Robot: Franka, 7 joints.
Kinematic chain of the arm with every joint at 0, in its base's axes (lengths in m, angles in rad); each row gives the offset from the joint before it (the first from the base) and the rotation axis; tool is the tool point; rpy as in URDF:
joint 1: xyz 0 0 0.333 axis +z
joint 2: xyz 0 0 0 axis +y
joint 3: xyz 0 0 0.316 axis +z
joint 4: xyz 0.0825 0 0 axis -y
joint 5: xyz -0.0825 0 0.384 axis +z
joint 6: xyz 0 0 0 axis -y
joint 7: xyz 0.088 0 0 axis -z
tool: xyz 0 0 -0.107 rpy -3.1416 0 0
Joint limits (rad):
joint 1: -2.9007..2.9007
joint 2: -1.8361..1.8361
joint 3: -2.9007..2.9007
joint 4: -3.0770..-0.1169
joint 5: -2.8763..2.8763
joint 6: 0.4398..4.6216
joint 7: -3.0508..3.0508
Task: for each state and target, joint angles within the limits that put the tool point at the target. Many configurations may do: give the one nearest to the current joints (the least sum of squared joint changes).
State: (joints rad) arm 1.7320 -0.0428 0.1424 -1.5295 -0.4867 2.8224 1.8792
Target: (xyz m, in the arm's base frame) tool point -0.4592 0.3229 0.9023
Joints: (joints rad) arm 2.0656 0.0647 0.4474 -1.2504 -0.4871 2.8519 1.8792
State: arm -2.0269 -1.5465 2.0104 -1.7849 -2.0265 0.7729 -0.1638
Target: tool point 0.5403 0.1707 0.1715
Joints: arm -1.8972 -1.6049 2.1482 -1.8775 -1.9959 0.6875 -0.1638
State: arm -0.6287 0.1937 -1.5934 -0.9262 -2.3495 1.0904 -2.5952
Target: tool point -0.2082 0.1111 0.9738
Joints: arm -0.6817 -0.1886 -1.6319 -0.3494 -2.1538 0.4398 -2.5952
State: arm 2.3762 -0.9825 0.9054 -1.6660 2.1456 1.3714 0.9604
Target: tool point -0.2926 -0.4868 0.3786
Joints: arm 2.2740 -1.1731 1.4085 -2.1454 1.9749 1.3260 0.9604
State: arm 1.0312 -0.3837 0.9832 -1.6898 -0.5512 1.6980 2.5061
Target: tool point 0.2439 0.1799 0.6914
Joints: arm 0.5439 -0.7089 0.2172 -2.0994 -0.6232 1.3392 2.5061
